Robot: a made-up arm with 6 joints. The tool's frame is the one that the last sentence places.
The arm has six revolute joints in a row. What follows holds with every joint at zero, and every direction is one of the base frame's.
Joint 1 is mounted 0.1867 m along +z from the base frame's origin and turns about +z.
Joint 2 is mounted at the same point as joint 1 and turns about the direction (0.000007, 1, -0.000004).
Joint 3 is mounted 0.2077 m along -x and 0.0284 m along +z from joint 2 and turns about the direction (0.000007, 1, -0.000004).
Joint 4 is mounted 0.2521 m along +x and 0.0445 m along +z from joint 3 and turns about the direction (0.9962, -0.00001, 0.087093).
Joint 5 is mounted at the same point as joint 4 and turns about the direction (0.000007, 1, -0.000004).
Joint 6 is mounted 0.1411 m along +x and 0.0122 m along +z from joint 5 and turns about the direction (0.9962, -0.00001, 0.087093).
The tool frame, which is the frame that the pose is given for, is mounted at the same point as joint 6; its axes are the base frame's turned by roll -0.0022, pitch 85.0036 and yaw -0.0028 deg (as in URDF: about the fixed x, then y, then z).
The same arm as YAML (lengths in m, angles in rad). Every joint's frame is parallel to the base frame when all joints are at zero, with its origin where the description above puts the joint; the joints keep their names.
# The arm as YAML. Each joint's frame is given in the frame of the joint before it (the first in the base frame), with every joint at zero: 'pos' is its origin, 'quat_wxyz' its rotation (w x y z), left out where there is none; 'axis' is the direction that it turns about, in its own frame. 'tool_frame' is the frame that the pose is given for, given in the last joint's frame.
length_unit: m
angle_unit: rad
joints:
  - joint: joint 1
    pos: [0.0, 0.0, 0.1867]
    axis: [0.0, 0.0, 1.0]
  - joint: joint 2
    pos: [0.0, 0.0, 0.0]
    axis: [0.0, 1.0, 0.0]
  - joint: joint 3
    pos: [-0.2077, 0.0, 0.0284]
    axis: [0.0, 1.0, 0.0]
  - joint: joint 4
    pos: [0.2521, 0.0, 0.0445]
    axis: [0.9962, 0.0, 0.0871]
  - joint: joint 5
    pos: [0.0, 0.0, 0.0]
    axis: [0.0, 1.0, 0.0]
  - joint: joint 6
    pos: [0.1411, 0.0, 0.0122]
    axis: [0.9962, 0.0, 0.0871]
tool_frame:
  pos: [0.0, 0.0, 0.0]
  quat_wxyz: [0.737256, 0.000002, 0.675613, -0.000005]

